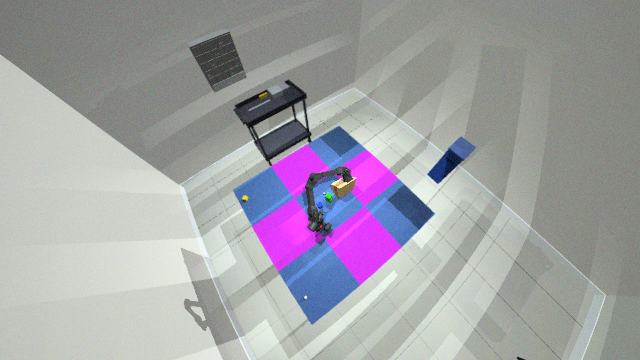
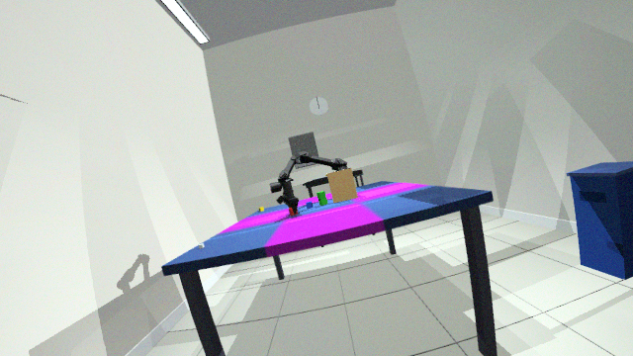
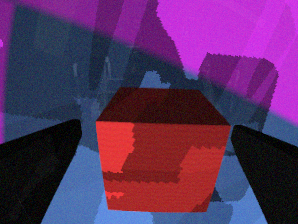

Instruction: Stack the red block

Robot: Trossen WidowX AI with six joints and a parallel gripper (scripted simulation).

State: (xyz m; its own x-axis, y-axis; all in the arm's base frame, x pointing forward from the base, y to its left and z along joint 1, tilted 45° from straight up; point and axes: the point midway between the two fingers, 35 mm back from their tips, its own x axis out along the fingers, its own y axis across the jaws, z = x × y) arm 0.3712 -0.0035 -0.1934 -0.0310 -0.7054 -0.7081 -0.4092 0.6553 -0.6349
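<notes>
My gripper tip is now 14 cm to the left of the blue block, 9 cm past it and 1 cm below it. From my gripper tip the other things lie so: red block 1 cm above; then yellow block 57 cm to the right, 43 cm ahead, 1 cm above; then purple block 13 cm to the right, 1 cm ahead.
</notes>
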